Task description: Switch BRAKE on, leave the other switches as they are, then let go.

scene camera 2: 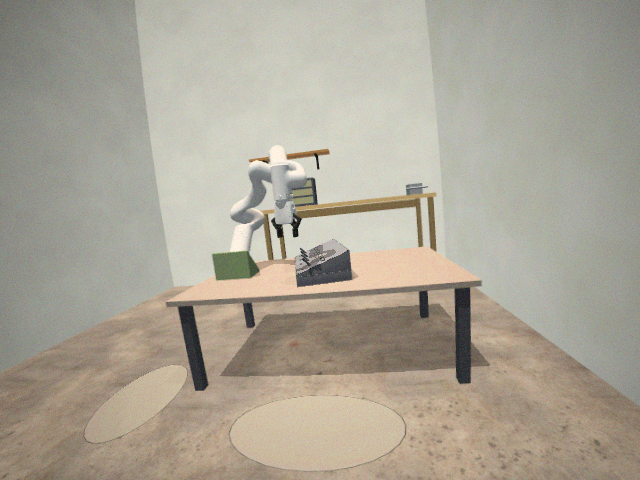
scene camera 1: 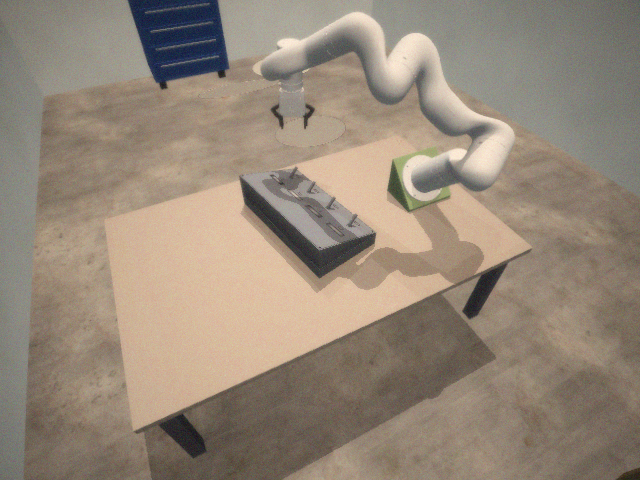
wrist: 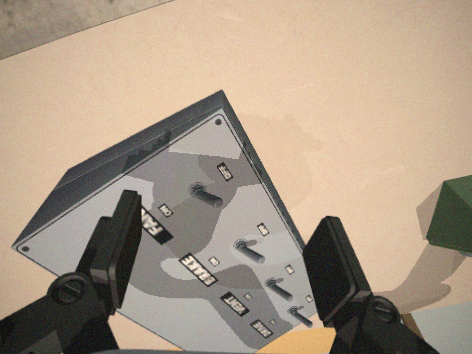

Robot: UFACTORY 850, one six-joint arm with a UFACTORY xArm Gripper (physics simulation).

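A grey sloped switch box [scene camera 1: 281, 227] [scene camera 2: 330, 272] [wrist: 190, 170] stands on the table. It has a row of thin levers. In the wrist view the BRAKE lever [wrist: 251, 253] is second from the top, between the FAN lever [wrist: 209, 197] and the VENT lever [wrist: 281, 290]; the last lever's label [wrist: 262, 328] is blurred. All the levers lean alike, apparently away from their name labels, towards the OFF side. My gripper [scene camera 1: 293, 127] [scene camera 2: 287, 235] [wrist: 231, 224] is open and empty. It points down above the box, clear of the levers. In the wrist view its fingers stand either side of the FAN and BRAKE levers.
The green wedge [scene camera 1: 400, 183] [scene camera 2: 231, 265] [wrist: 452, 215] under my arm's base stands on the wooden table [scene camera 1: 206, 310] [scene camera 2: 403, 273] [wrist: 350, 75], beside the box's low side. A blue drawer cabinet [scene camera 1: 180, 46] stands on the floor away from the table. A long bench [scene camera 2: 361, 206] stands behind the table.
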